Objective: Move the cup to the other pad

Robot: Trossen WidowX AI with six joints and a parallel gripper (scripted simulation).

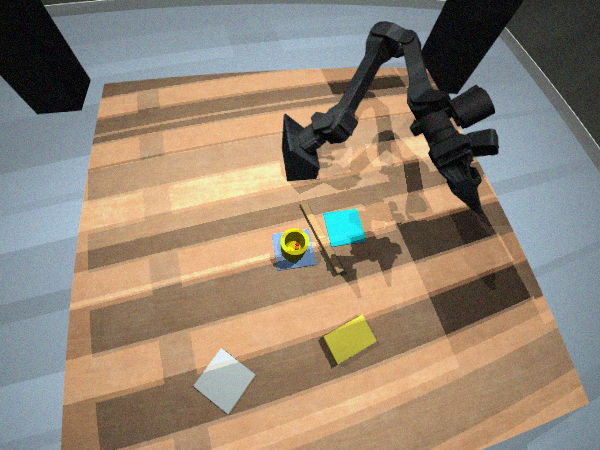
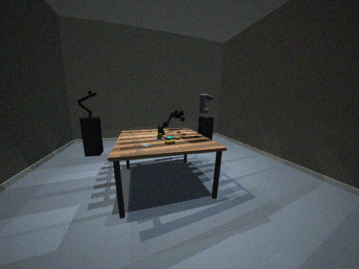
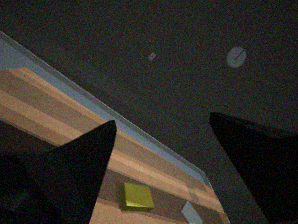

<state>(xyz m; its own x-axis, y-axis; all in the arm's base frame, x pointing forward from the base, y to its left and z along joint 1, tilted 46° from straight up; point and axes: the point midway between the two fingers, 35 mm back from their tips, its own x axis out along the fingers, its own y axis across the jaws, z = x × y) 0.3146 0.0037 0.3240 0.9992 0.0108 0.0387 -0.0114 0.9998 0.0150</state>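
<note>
My gripper tip is 6 cm past the yellow cup, 30 cm to the left of it and 29 cm above it. Round my gripper tip: yellow block 18 cm ahead, 19 cm to the right, 31 cm below; thin wooden bar 9 cm behind, 22 cm to the right, 33 cm below; blue pad 6 cm behind, 29 cm to the right, 34 cm below.
</note>
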